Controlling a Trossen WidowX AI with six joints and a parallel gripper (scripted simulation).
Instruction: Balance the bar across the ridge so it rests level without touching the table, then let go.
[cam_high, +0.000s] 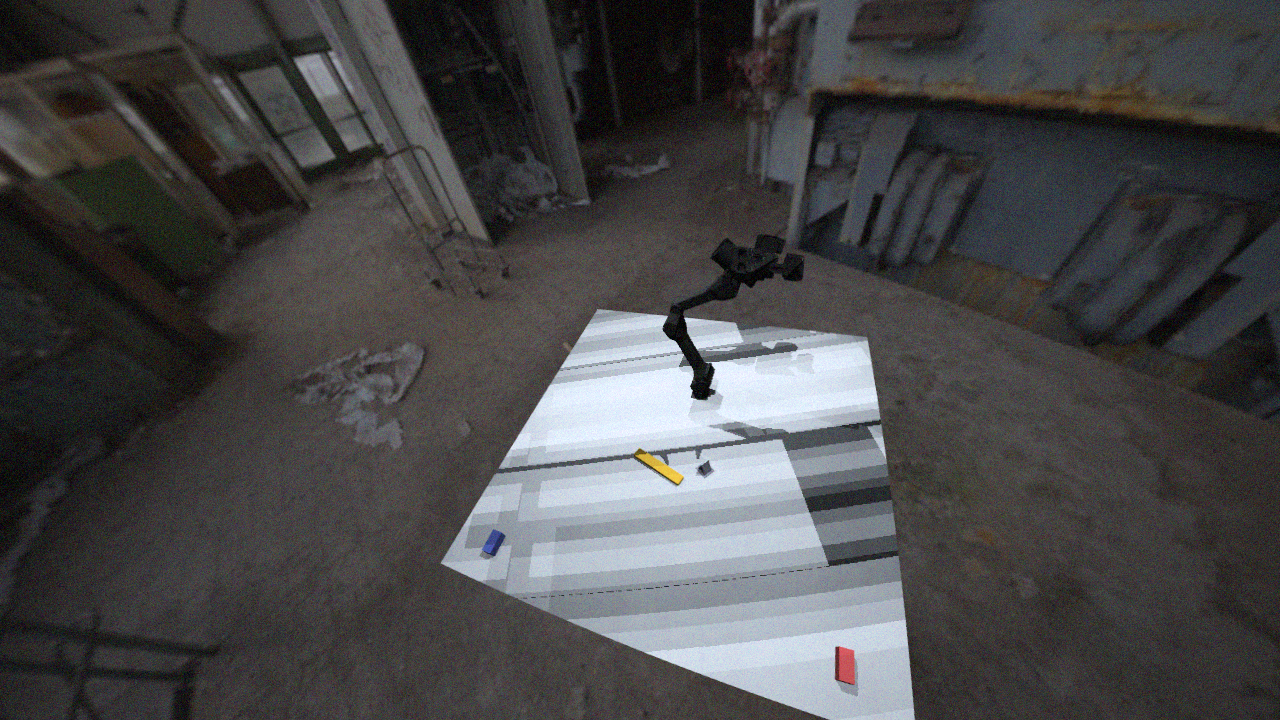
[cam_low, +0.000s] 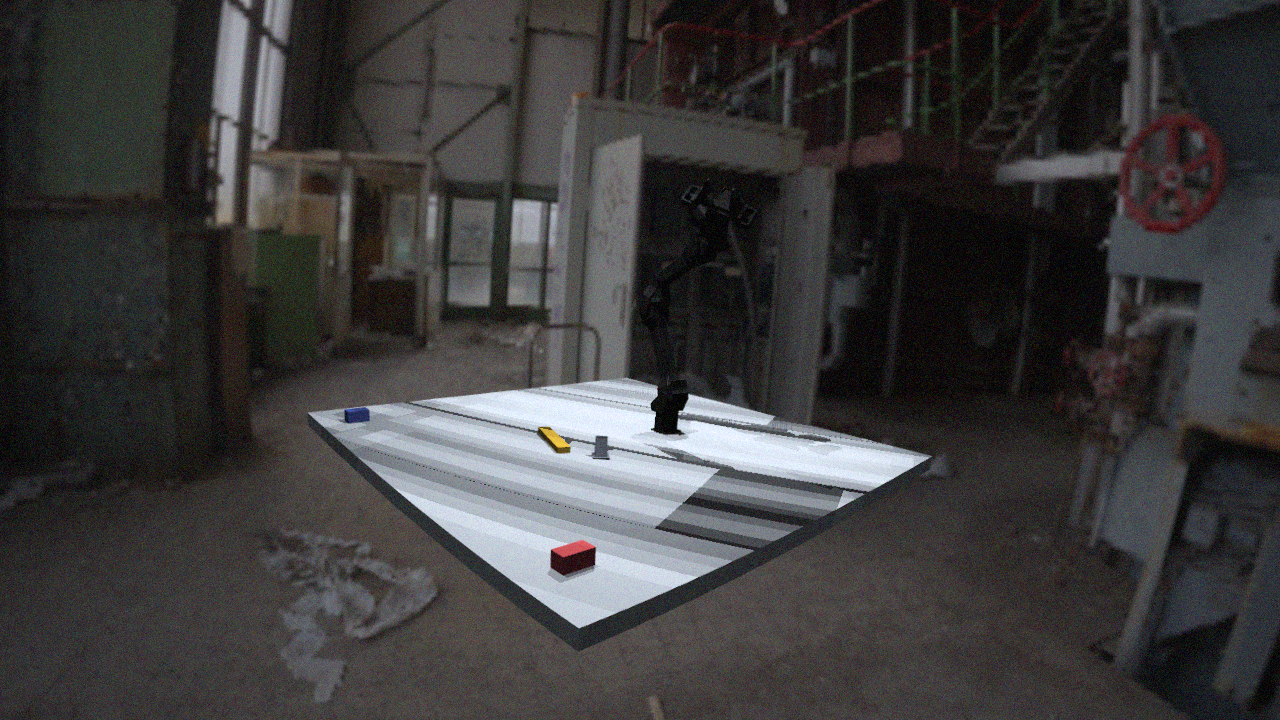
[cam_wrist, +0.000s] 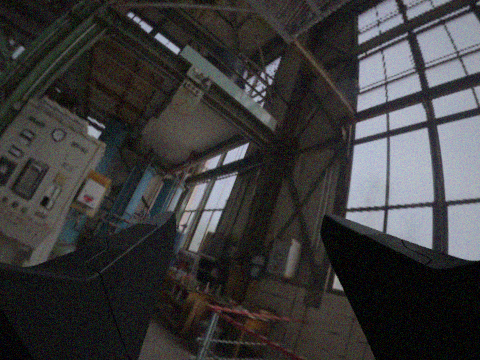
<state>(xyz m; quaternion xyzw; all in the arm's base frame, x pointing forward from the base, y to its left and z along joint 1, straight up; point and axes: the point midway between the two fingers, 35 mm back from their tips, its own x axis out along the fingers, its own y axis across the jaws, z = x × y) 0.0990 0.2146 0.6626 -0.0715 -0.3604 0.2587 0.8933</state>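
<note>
The yellow bar lies 68 cm below my gripper tip, 31 cm to the right of it and 23 cm ahead of it. The rest, counted from my gripper tip: blue block 73 cm to the right, 67 cm below, 62 cm ahead; then red block 67 cm below, 62 cm ahead, 27 cm to the left.
</note>
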